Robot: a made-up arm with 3 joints. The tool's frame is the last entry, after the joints. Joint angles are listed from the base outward. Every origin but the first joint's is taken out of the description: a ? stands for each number. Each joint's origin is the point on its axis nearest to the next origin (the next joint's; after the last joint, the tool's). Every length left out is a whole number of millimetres.
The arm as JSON. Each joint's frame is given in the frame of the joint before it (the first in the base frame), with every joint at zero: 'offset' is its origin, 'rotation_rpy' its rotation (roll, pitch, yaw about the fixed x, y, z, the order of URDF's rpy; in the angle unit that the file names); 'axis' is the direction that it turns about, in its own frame. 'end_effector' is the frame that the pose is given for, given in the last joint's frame.
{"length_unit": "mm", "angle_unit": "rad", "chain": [
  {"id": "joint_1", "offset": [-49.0, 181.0, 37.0], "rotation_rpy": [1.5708, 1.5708, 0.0], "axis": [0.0, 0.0, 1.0]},
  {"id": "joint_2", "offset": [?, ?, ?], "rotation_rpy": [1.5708, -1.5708, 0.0], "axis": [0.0, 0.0, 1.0]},
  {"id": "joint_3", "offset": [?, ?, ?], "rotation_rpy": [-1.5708, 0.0, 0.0], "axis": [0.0, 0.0, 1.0]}
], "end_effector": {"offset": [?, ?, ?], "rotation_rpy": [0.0, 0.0, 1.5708]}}
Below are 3 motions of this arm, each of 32 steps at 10 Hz.
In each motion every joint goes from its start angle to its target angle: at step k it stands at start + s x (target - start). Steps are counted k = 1, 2, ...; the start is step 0. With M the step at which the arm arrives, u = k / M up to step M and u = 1 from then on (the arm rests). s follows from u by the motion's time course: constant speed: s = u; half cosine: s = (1 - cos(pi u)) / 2; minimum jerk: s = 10 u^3 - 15 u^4 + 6 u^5.
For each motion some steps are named. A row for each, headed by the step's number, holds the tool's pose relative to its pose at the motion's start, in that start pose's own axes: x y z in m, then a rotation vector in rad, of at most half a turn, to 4 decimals.
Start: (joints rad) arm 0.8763 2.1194 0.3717
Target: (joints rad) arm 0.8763 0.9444 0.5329
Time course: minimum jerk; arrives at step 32
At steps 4, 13, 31, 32:
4: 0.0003 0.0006 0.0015 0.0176 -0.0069 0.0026
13: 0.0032 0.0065 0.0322 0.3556 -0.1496 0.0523
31: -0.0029 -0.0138 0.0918 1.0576 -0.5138 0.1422
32: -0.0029 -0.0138 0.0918 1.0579 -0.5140 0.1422

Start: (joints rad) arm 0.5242 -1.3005 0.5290
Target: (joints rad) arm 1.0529 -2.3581 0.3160
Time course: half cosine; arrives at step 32
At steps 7, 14, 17, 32:
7: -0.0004 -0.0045 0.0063 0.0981 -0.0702 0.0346
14: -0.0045 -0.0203 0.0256 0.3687 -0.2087 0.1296
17: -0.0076 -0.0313 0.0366 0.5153 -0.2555 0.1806
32: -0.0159 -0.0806 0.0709 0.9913 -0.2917 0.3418

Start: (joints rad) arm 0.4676 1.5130 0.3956
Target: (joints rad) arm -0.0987 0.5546 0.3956
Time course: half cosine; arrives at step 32
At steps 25, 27, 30, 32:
25: -0.0999 -0.0680 0.0797 0.8596 -0.0989 0.4581
27: -0.1044 -0.0758 0.0844 0.9153 -0.0914 0.4812
30: -0.1082 -0.0831 0.0886 0.9659 -0.0832 0.5015
32: -0.1090 -0.0846 0.0895 0.9758 -0.0815 0.5053

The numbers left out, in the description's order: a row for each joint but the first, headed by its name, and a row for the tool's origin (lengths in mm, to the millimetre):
joint_2: 100.0 -119.0 0.0
joint_3: -90.0 -42.0 0.0
tool: -11.0 -55.0 0.0

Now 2 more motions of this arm.
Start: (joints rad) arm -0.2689 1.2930 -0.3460
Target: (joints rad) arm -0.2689 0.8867 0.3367
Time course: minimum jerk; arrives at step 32
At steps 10, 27, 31, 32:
10: -0.0019 -0.0042 0.0084 0.0702 0.0205 0.1228
27: 0.0016 -0.0270 0.0352 0.4014 0.0059 0.6537
31: 0.0020 -0.0278 0.0359 0.4141 0.0020 0.6729
32: 0.0020 -0.0278 0.0359 0.4142 0.0019 0.6731

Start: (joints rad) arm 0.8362 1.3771 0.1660
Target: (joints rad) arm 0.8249 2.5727 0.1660
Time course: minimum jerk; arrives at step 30
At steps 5, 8, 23, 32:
5: -0.0004 -0.0019 -0.0038 -0.0418 0.0071 0.0004
8: -0.0015 -0.0072 -0.0128 -0.1437 0.0242 0.0014
23: -0.0159 -0.0871 -0.0584 -1.0775 0.1767 0.0102
32: -0.0176 -0.0976 -0.0584 -1.1799 0.1929 0.0110

